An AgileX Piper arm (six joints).
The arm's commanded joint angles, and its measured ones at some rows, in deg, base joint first. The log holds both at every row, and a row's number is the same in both.
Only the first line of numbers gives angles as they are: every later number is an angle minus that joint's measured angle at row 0.
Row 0, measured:
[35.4 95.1 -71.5 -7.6 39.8 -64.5]
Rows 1 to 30, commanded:
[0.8 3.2 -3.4 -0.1 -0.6 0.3]
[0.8 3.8 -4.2 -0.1 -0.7 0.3]
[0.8 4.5 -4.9 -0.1 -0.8 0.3]
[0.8 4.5 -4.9 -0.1 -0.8 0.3]
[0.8 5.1 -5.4 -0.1 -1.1 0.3]
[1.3 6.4 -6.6 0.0 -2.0 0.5]
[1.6 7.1 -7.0 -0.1 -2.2 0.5]
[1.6 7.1 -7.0 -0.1 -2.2 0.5]
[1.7 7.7 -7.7 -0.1 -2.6 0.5]
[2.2 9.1 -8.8 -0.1 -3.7 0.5]
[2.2 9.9 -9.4 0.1 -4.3 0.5]
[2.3 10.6 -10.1 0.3 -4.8 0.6]
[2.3 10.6 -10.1 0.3 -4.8 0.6]
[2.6 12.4 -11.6 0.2 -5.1 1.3]
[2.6 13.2 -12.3 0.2 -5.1 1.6]
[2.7 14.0 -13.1 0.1 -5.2 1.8]
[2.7 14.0 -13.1 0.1 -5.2 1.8]
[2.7 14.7 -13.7 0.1 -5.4 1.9]
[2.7 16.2 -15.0 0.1 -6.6 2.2]
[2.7 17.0 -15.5 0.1 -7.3 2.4]
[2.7 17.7 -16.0 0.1 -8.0 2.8]
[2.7 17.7 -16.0 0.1 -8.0 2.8]
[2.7 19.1 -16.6 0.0 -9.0 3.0]
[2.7 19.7 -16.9 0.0 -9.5 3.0]
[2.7 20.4 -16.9 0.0 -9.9 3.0]
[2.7 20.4 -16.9 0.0 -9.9 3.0]
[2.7 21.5 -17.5 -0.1 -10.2 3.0]
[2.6 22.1 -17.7 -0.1 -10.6 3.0]
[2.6 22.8 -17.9 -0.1 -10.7 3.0]
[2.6 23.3 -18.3 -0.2 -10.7 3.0]
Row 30, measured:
[2.5 21.9 -17.3 0.0 -10.1 2.7]
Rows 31 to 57, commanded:
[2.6 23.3 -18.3 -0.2 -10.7 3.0]
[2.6 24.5 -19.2 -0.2 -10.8 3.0]
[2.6 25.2 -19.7 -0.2 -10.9 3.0]
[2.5 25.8 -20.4 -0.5 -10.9 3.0]
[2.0 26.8 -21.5 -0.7 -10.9 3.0]
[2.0 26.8 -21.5 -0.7 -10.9 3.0]
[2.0 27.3 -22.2 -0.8 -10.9 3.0]
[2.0 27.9 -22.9 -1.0 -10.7 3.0]
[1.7 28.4 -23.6 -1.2 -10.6 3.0]
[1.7 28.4 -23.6 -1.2 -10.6 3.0]
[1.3 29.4 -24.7 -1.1 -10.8 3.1]
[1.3 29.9 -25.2 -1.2 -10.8 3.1]
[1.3 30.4 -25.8 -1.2 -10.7 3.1]
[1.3 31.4 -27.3 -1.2 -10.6 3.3]
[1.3 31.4 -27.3 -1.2 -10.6 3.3]
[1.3 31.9 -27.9 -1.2 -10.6 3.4]
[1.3 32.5 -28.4 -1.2 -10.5 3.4]
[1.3 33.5 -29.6 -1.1 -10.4 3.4]
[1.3 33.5 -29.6 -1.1 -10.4 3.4]
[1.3 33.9 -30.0 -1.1 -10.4 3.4]
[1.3 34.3 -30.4 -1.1 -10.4 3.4]
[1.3 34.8 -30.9 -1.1 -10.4 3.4]
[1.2 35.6 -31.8 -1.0 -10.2 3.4]
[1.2 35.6 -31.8 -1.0 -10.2 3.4]
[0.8 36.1 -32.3 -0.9 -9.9 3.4]
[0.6 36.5 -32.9 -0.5 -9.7 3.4]
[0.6 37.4 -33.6 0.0 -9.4 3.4]
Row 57, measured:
[1.1 36.4 -32.4 -0.8 -10.2 3.0]
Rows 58 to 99, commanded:
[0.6 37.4 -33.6 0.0 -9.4 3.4]
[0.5 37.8 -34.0 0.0 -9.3 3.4]
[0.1 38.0 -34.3 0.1 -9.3 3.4]
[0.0 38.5 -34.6 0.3 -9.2 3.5]
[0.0 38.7 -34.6 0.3 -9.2 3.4]
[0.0 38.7 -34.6 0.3 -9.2 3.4]
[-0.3 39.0 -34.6 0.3 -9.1 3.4]
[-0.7 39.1 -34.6 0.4 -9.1 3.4]
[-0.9 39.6 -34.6 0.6 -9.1 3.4]
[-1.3 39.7 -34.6 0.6 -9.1 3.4]
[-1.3 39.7 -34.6 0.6 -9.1 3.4]
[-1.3 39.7 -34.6 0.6 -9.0 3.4]
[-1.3 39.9 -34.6 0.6 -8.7 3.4]
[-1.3 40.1 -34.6 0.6 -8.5 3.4]
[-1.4 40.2 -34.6 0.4 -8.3 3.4]
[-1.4 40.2 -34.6 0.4 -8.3 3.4]
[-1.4 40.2 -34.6 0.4 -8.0 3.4]
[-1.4 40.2 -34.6 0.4 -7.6 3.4]
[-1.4 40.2 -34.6 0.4 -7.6 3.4]
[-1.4 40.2 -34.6 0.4 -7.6 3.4]
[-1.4 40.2 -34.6 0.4 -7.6 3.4]
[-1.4 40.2 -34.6 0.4 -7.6 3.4]
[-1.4 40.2 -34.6 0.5 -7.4 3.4]
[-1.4 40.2 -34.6 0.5 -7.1 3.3]
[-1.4 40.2 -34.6 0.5 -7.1 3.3]
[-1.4 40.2 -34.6 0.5 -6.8 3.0]
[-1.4 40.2 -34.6 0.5 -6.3 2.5]
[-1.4 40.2 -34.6 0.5 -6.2 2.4]
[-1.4 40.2 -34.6 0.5 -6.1 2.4]
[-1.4 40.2 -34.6 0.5 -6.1 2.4]
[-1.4 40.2 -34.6 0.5 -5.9 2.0]
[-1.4 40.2 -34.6 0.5 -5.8 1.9]
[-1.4 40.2 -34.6 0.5 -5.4 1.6]
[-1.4 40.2 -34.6 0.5 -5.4 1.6]
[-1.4 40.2 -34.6 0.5 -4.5 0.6]
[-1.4 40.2 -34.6 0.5 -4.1 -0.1]
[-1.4 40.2 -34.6 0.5 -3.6 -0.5]
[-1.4 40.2 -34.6 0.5 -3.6 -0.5]
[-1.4 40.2 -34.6 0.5 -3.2 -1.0]
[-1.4 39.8 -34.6 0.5 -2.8 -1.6]
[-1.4 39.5 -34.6 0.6 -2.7 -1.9]
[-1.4 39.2 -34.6 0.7 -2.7 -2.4]
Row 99, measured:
[-1.2 39.4 -35.2 -0.2 -7.3 -1.6]
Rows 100 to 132, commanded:
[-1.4 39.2 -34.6 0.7 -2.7 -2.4]
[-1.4 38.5 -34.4 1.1 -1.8 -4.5]
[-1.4 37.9 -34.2 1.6 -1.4 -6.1]
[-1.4 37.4 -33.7 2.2 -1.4 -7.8]
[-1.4 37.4 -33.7 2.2 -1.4 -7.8]
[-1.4 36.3 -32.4 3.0 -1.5 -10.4]
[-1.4 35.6 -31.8 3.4 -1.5 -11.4]
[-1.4 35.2 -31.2 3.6 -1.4 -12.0]
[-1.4 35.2 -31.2 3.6 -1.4 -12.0]
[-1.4 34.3 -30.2 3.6 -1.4 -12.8]
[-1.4 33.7 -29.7 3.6 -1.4 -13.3]
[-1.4 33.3 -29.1 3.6 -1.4 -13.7]
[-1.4 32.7 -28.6 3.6 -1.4 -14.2]
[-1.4 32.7 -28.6 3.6 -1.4 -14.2]
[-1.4 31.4 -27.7 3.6 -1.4 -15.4]
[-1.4 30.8 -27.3 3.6 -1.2 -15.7]
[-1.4 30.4 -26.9 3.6 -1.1 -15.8]
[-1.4 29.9 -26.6 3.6 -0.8 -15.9]
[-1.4 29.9 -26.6 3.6 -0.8 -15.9]
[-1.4 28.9 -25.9 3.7 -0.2 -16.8]
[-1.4 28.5 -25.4 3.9 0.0 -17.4]
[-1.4 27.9 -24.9 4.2 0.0 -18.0]
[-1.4 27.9 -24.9 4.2 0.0 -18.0]
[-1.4 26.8 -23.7 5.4 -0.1 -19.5]
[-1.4 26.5 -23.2 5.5 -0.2 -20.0]
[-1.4 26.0 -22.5 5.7 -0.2 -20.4]
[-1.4 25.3 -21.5 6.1 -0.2 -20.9]
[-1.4 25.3 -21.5 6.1 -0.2 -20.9]
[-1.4 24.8 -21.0 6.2 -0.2 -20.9]
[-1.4 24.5 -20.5 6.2 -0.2 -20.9]
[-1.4 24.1 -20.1 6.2 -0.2 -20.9]
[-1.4 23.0 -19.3 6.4 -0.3 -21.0]
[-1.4 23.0 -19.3 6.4 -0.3 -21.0]
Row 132, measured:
[-1.0 25.3 -20.3 6.6 -0.8 -21.2]
